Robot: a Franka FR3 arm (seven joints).
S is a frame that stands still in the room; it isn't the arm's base.
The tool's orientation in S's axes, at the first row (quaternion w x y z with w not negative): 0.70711 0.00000 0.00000 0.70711
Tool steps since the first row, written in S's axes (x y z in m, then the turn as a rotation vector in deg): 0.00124 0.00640 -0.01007 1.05 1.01 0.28; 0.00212 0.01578 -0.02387 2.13 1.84 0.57; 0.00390 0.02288 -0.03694 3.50 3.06 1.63; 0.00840 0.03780 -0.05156 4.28 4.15 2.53; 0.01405 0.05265 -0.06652 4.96 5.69 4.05; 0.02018 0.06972 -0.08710 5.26 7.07 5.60; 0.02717 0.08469 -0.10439 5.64 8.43 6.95; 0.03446 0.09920 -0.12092 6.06 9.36 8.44; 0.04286 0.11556 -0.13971 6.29 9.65 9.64; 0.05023 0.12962 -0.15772 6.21 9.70 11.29; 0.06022 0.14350 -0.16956 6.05 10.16 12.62
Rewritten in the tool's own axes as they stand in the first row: 0.00640 -0.00124 -0.01007 1.01 -1.05 0.28; 0.01578 -0.00212 -0.02387 1.84 -2.13 0.57; 0.02288 -0.00390 -0.03694 3.06 -3.50 1.63; 0.03780 -0.00840 -0.05156 4.15 -4.28 2.53; 0.05265 -0.01405 -0.06652 5.69 -4.96 4.05; 0.06972 -0.02018 -0.08710 7.07 -5.26 5.60; 0.08469 -0.02717 -0.10439 8.43 -5.64 6.95; 0.09920 -0.03446 -0.12092 9.36 -6.06 8.44; 0.11556 -0.04286 -0.13971 9.65 -6.29 9.64; 0.12962 -0.05023 -0.15772 9.70 -6.21 11.29; 0.14350 -0.06022 -0.16956 10.16 -6.05 12.62
